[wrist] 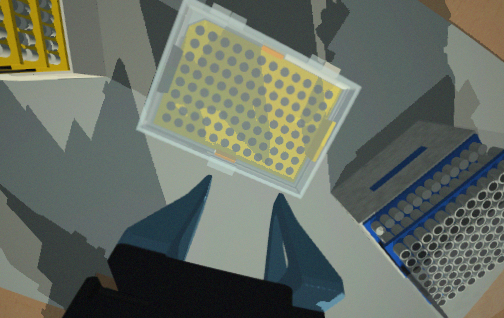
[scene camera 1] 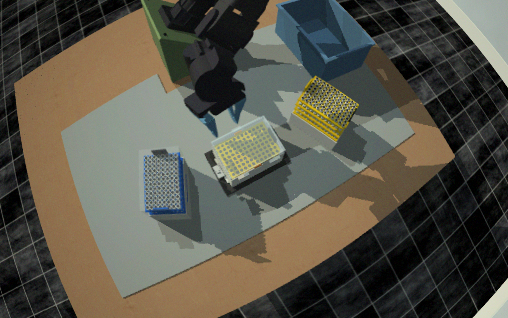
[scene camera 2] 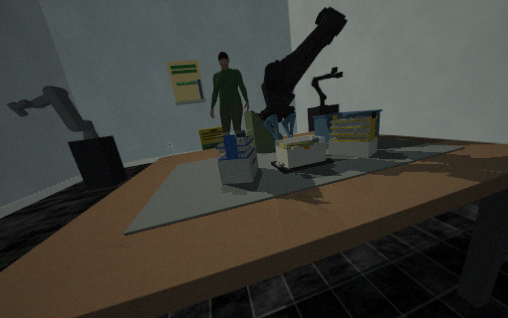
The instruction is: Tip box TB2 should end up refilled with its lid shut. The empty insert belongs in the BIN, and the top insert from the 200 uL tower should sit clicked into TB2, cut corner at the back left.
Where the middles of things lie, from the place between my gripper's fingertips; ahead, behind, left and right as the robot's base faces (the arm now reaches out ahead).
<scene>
I see the blue bin [scene camera 1: 328, 46] 340 mm to the left of my hand, 140 mm behind it and 10 mm below it.
</scene>
